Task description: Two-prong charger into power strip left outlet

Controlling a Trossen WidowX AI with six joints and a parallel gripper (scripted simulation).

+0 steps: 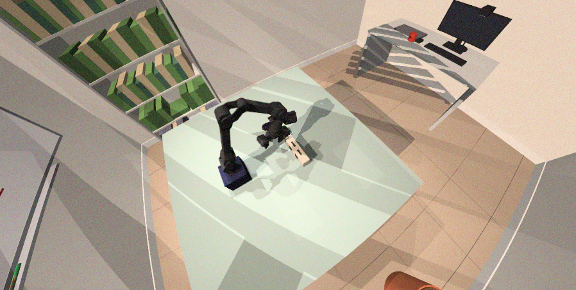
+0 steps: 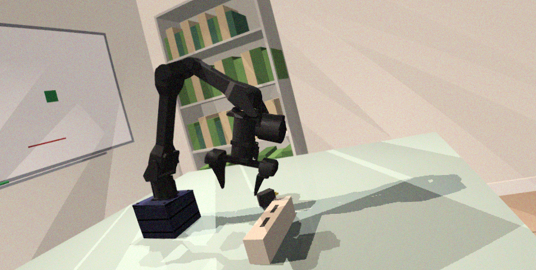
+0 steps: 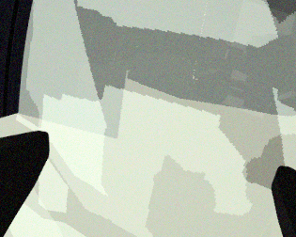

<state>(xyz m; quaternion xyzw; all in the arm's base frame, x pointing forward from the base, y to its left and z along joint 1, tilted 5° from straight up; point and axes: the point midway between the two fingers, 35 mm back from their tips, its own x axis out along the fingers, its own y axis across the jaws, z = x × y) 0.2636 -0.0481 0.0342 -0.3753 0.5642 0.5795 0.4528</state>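
Now: gripper tip 50 mm short of the black two-prong charger, 120 mm to the right of it and 70 mm above it.
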